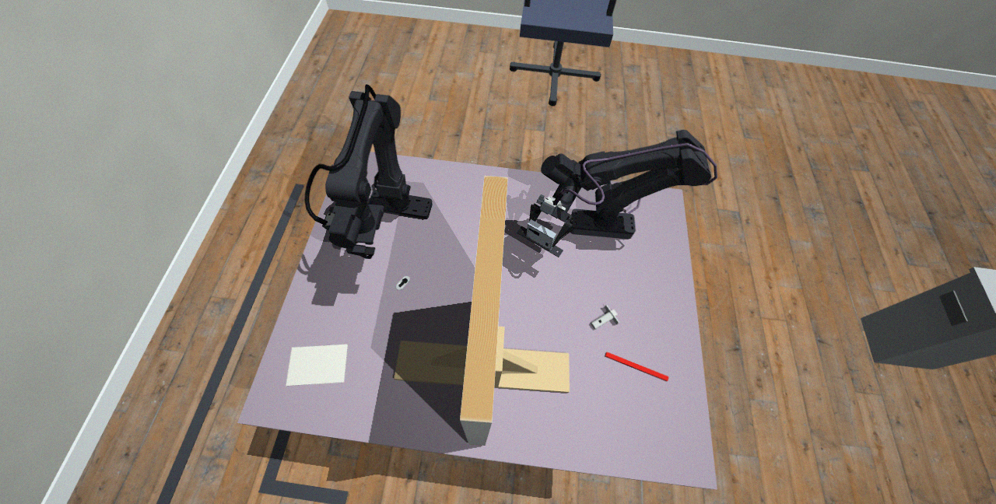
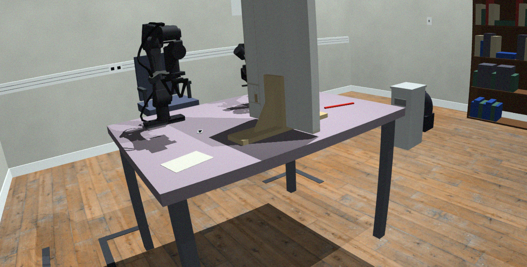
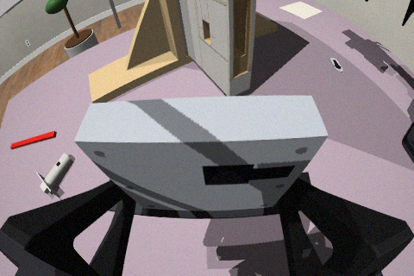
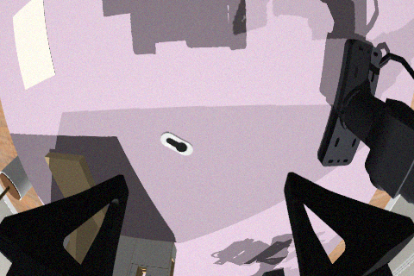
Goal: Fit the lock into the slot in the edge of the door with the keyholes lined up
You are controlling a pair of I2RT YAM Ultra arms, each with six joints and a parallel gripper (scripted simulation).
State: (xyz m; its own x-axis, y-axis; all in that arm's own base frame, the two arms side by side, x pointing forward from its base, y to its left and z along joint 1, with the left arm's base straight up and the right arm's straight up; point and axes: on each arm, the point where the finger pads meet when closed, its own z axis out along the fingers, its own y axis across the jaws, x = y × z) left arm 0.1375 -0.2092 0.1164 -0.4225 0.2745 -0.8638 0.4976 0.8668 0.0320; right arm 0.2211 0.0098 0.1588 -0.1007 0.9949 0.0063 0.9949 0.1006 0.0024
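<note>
The lock lies 10 mm above my left hand. The rest, counted from my left hand: red rod: 300 mm to the left, 290 mm ahead, 150 mm below; cylinder piece: 220 mm to the left, 170 mm ahead, 140 mm below; keyhole plate: 390 mm to the right, 150 mm below, 120 mm ahead.
</note>
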